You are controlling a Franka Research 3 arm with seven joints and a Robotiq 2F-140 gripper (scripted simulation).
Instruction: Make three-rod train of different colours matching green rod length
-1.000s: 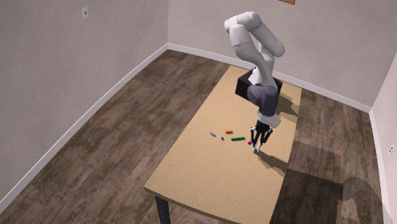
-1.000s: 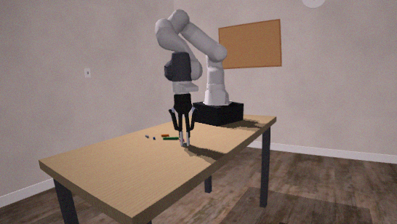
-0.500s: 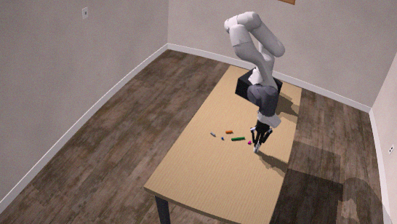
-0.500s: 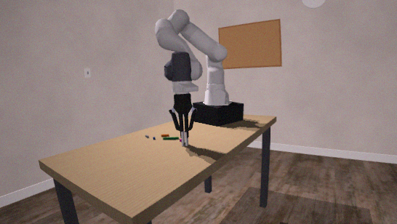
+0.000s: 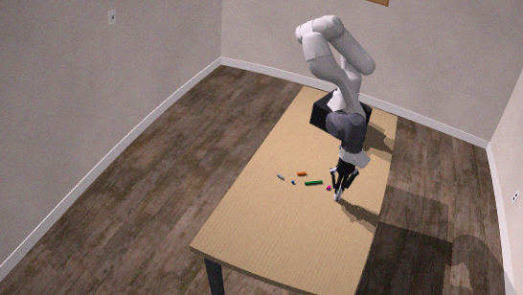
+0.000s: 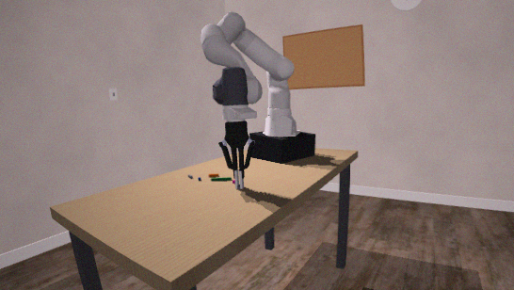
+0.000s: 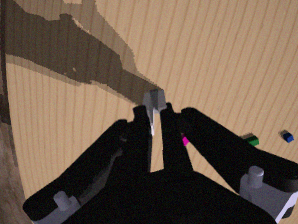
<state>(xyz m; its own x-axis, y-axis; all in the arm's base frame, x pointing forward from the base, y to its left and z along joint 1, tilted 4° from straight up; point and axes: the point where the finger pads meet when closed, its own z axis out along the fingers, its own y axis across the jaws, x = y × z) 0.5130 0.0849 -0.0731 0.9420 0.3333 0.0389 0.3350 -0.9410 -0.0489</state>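
Now: the blue rod 2 cm behind my hand, 21 cm to the right of it and 3 cm below it. Also, from my hand: magenta rod 5 cm behind, 5 cm to the right, 3 cm below; then green rod 5 cm behind, 12 cm to the right, 3 cm below; then orange rod 9 cm behind, 19 cm to the right, 3 cm below.
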